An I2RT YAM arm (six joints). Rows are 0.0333 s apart.
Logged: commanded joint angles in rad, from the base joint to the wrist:
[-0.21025 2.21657 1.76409 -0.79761 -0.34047 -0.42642]
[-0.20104 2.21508 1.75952 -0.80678 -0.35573 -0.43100]
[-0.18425 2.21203 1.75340 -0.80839 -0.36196 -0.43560]
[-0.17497 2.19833 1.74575 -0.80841 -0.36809 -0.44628]
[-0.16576 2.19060 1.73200 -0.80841 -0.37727 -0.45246]
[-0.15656 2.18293 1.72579 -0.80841 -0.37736 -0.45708]
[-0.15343 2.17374 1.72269 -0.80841 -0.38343 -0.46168]
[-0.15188 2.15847 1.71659 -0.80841 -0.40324 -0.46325]
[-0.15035 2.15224 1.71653 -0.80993 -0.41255 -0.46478]
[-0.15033 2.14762 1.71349 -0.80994 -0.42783 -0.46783]
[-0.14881 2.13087 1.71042 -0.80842 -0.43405 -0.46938]
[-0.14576 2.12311 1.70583 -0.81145 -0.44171 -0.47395]
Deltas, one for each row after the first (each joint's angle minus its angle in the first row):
[0.00921 -0.00149 -0.00457 -0.00917 -0.01526 -0.00458]
[0.02600 -0.00454 -0.01069 -0.01078 -0.02149 -0.00918]
[0.03528 -0.01824 -0.01834 -0.01080 -0.02762 -0.01986]
[0.04449 -0.02597 -0.03209 -0.01080 -0.03680 -0.02604]
[0.05369 -0.03364 -0.03830 -0.01080 -0.03689 -0.03066]
[0.05682 -0.04283 -0.04140 -0.01080 -0.04296 -0.03526]
[0.05837 -0.05810 -0.04750 -0.01080 -0.06277 -0.03683]
[0.05990 -0.06433 -0.04756 -0.01232 -0.07208 -0.03836]
[0.05992 -0.06895 -0.05060 -0.01233 -0.08736 -0.04141]
[0.06144 -0.08570 -0.05367 -0.01081 -0.09358 -0.04296]
[0.06449 -0.09346 -0.05826 -0.01384 -0.10124 -0.04753]

